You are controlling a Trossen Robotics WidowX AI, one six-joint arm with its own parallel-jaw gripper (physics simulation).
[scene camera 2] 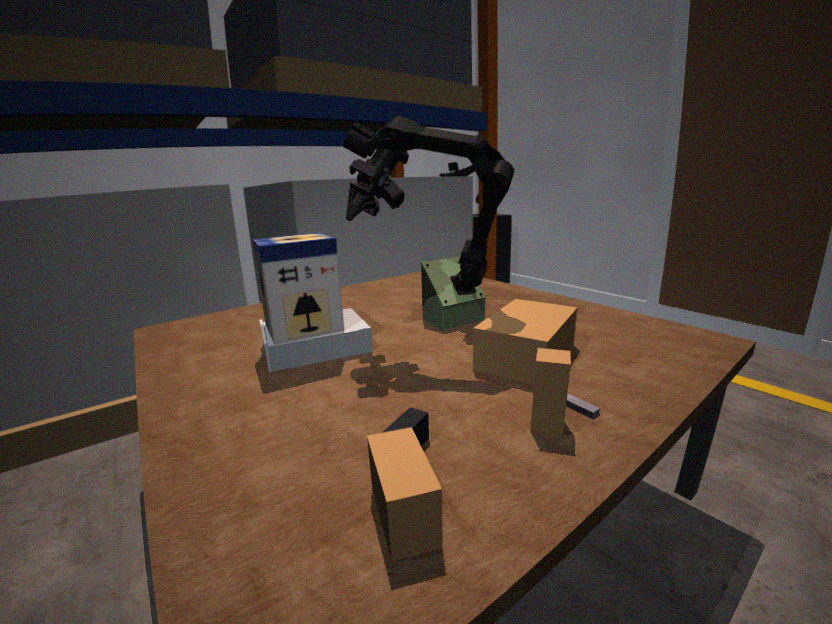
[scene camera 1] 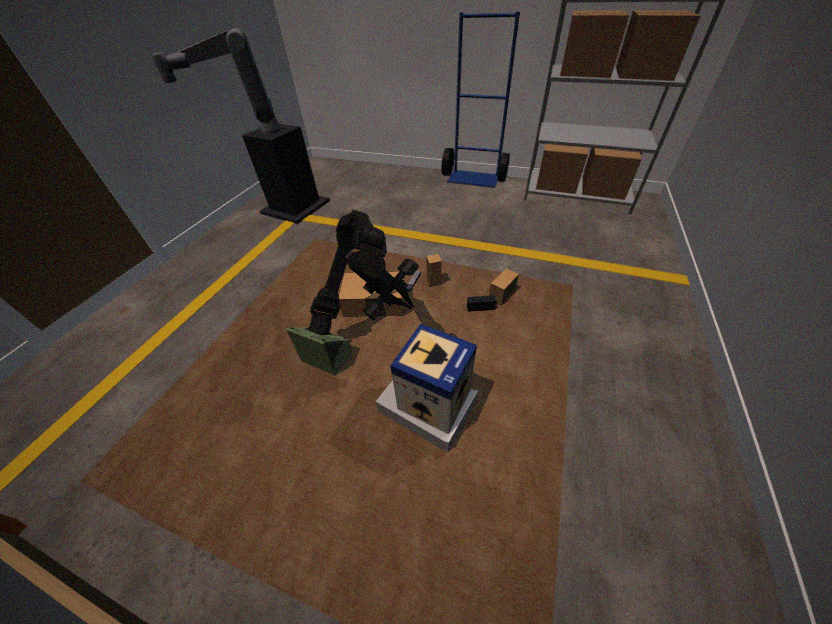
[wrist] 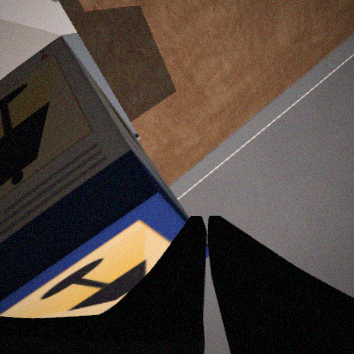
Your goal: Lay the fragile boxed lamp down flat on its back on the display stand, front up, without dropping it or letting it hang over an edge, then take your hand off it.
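Observation:
The boxed lamp is a white box with a blue top band and lamp pictures. It stands upright on the low white display stand. In scene camera 2 a bare strip of the stand's top shows to the right of the box. My gripper is shut with nothing between its fingers. It hangs in the air to the right of and higher than the box in scene camera 2, apart from it. In the wrist view the fingers cover part of the box's top.
The arm rises from a green base. A large cardboard box, an upright narrow block, a brown block, a black block and a grey bar are on the table.

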